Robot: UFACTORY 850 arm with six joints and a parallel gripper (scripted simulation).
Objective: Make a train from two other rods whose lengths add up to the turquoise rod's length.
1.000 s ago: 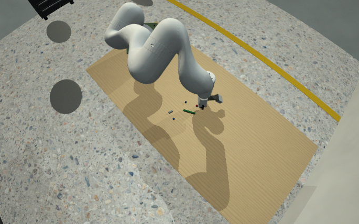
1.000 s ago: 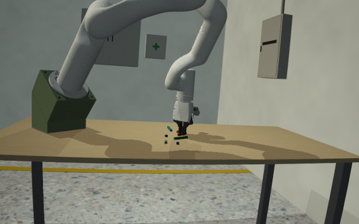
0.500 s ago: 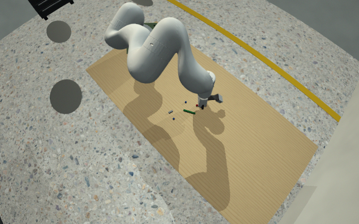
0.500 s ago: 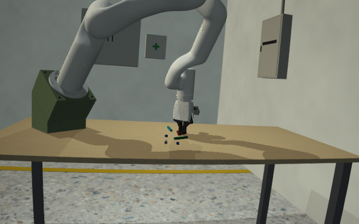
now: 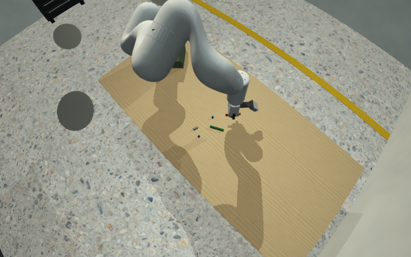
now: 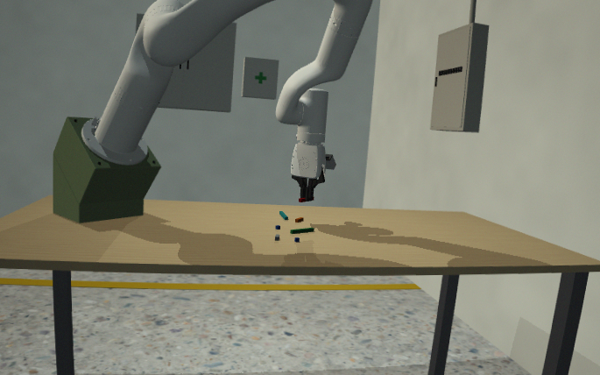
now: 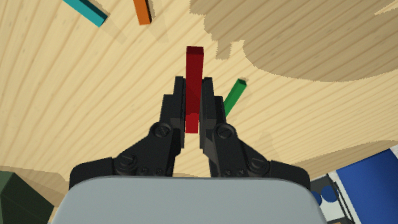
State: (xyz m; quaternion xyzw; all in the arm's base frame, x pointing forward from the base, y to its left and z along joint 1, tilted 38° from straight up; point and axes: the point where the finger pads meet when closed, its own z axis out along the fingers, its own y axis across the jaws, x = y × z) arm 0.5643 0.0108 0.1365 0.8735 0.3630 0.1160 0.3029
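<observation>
Now: the grey rod 13 cm behind my hand, 16 cm to the right of it and 9 cm below it. The rest, counted from my hand: green rod: 3 cm behind, 9 cm to the right, 9 cm below; red rod: 2 cm below; orange rod: 6 cm to the left, 9 cm below.
</observation>
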